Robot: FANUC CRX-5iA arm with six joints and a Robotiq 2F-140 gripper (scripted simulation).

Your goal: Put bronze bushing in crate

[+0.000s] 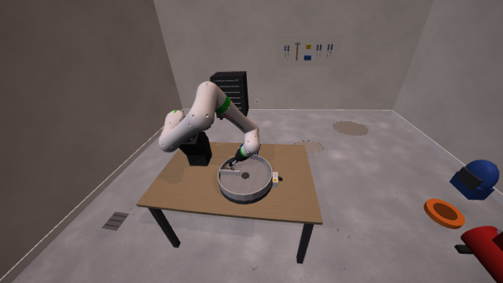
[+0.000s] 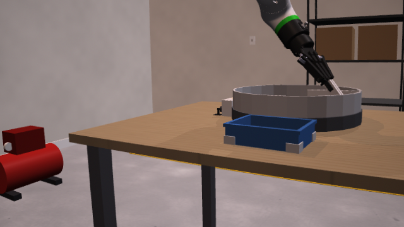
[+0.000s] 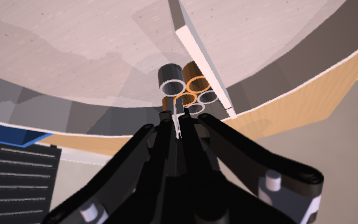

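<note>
Now: hand 27 cm to the right of the blue crate, 12 cm short of it and 8 cm above it. From my hand the other things lie so: round grey turning table: 13 cm ahead, 6 cm to the right, 5 cm below.
</note>
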